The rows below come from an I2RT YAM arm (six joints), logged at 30 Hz.
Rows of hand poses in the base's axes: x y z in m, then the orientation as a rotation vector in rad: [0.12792, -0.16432, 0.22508, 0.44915, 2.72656, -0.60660]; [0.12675, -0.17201, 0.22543, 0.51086, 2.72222, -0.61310]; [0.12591, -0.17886, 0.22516, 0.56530, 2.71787, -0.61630]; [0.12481, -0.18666, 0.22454, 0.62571, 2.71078, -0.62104]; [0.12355, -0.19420, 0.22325, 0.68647, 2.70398, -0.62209]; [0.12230, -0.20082, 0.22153, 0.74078, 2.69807, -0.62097]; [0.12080, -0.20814, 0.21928, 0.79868, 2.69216, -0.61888]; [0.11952, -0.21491, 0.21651, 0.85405, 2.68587, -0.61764]
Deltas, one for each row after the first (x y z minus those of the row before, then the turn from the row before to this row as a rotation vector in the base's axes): [-0.00117, -0.00769, 0.00035, 0.00283, -0.00227, -0.04359]; [-0.00084, -0.00685, -0.00027, 0.00409, -0.00228, -0.03812]; [-0.00110, -0.00780, -0.00062, 0.00329, -0.00315, -0.04244]; [-0.00126, -0.00754, -0.00129, 0.00593, -0.00297, -0.04225]; [-0.00125, -0.00662, -0.00172, 0.00682, -0.00226, -0.03754]; [-0.00150, -0.00732, -0.00225, 0.00818, -0.00138, -0.03994]; [-0.00128, -0.00677, -0.00277, 0.00738, -0.00064, -0.03831]
